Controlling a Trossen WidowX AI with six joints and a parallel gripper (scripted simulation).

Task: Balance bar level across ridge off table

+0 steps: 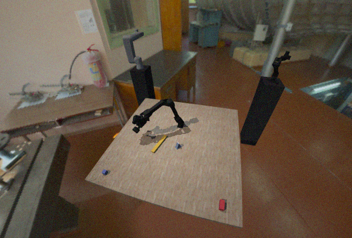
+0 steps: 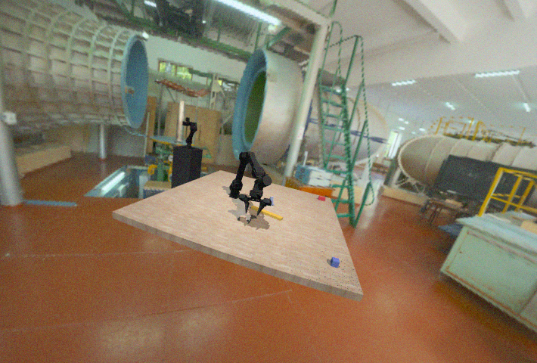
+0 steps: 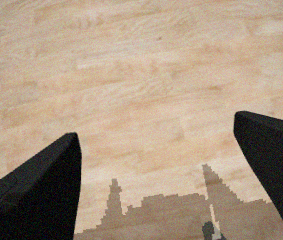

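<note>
Now: gripper tip 26 cm to the right of the yellow bar, 9 cm above it and 5 cm short of it. Also, from my gripper tip: blue cube (48 cm ahead, 10 cm to the right, 8 cm below); then red block (90 cm to the left, 48 cm ahead, 8 cm below).
</note>
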